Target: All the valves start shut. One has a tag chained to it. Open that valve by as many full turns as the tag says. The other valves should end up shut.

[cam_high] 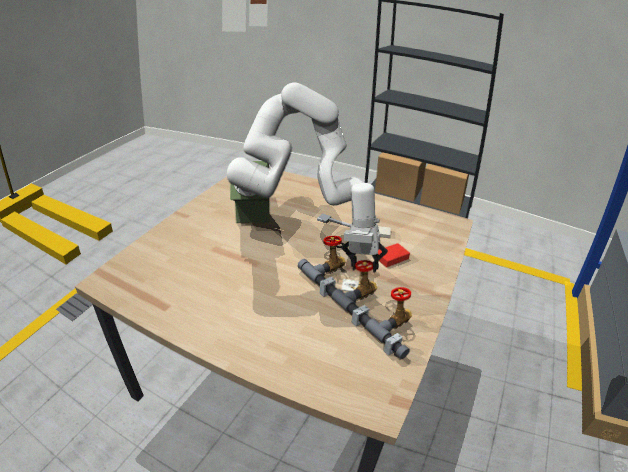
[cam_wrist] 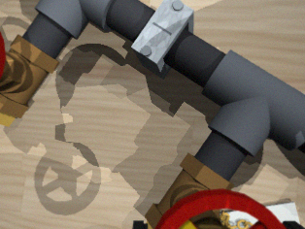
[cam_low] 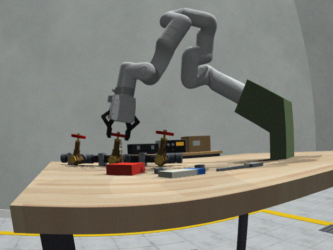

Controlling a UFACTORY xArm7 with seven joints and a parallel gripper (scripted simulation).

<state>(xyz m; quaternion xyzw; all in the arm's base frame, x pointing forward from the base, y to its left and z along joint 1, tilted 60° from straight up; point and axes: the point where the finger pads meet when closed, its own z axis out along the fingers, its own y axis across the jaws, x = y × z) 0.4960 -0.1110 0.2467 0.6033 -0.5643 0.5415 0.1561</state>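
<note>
The white tag is 50 mm behind my hand, 40 mm to the left of it and 120 mm below it. Also, from my hand: red block 110 mm ahead, 250 mm to the left, 110 mm below; then grey wrench 160 mm behind, 470 mm to the left, 120 mm below; then blue flat tool 40 mm ahead, 420 mm to the left, 120 mm below.
</note>
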